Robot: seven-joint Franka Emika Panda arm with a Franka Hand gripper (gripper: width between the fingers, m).
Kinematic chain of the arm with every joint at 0, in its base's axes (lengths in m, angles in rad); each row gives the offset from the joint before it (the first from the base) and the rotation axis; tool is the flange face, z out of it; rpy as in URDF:
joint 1: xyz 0 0 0.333 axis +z
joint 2: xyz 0 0 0 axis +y
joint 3: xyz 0 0 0.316 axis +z
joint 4: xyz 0.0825 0 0 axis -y
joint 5: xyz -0.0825 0 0.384 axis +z
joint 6: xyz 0 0 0 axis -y
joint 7: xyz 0.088 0 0 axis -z
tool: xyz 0 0 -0.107 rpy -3.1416 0 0
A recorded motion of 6 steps. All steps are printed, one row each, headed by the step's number.
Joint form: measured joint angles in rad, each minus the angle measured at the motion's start. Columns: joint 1, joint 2, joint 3, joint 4, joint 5, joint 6, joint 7.
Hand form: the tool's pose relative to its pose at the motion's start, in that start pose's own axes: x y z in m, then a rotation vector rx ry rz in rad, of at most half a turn. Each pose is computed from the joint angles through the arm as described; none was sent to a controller.
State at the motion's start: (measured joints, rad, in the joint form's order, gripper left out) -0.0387 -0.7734 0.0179 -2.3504 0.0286 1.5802 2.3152
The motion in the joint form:
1: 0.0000 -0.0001 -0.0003 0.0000 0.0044 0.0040 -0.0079
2: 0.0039 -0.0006 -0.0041 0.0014 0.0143 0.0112 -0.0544
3: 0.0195 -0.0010 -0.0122 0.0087 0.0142 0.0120 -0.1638
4: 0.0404 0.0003 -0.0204 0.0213 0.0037 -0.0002 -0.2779
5: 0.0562 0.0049 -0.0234 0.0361 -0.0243 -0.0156 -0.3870
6: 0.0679 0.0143 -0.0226 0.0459 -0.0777 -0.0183 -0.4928
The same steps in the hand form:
1: -0.0005 -0.0001 -0.0004 -0.0001 -0.0062 -0.0076
2: -0.0015 0.0000 -0.0019 -0.0013 -0.0216 -0.0552
3: -0.0028 0.0010 -0.0056 0.0029 -0.0313 -0.1746
4: -0.0038 0.0031 -0.0100 0.0062 -0.0267 -0.3041
5: -0.0043 0.0037 -0.0141 0.0170 -0.0015 -0.4268
6: -0.0048 0.0008 -0.0157 0.0423 0.0478 -0.5439

